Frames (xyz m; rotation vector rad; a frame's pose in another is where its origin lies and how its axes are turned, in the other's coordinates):
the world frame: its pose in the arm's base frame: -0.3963 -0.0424 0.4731 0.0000 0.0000 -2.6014
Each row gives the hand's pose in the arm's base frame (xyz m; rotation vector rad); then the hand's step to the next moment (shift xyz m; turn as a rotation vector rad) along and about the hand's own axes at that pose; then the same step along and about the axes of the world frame.
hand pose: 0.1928 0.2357 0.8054 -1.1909 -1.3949 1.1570
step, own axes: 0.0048 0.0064 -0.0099 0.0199 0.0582 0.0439
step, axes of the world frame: -0.0118 -0.0001 -0.0048 0.0225 -0.0380 -0.0613
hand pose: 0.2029 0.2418 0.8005 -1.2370 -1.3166 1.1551
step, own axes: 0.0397 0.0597 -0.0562 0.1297 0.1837 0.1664
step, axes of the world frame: -0.0741 -0.0062 -0.0526 0.0623 -0.1918 -0.1938
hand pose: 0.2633 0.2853 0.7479 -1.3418 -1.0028 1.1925
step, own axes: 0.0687 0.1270 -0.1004 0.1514 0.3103 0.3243
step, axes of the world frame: -0.1077 0.0226 -0.1372 0.1816 -0.3006 -0.3179
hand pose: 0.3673 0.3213 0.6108 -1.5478 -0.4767 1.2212
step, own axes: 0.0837 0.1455 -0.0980 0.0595 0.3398 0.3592
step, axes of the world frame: -0.0499 0.0683 -0.1750 0.2808 -0.2816 -0.2998
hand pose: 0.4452 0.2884 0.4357 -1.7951 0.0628 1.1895
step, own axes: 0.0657 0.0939 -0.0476 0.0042 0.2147 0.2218
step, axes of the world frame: 0.0123 0.0604 -0.1077 0.1986 -0.1699 -0.1644
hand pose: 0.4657 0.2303 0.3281 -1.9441 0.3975 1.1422
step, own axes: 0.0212 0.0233 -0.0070 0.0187 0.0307 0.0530
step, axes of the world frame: 0.0079 0.0150 -0.0275 0.0207 -0.0419 -0.0438
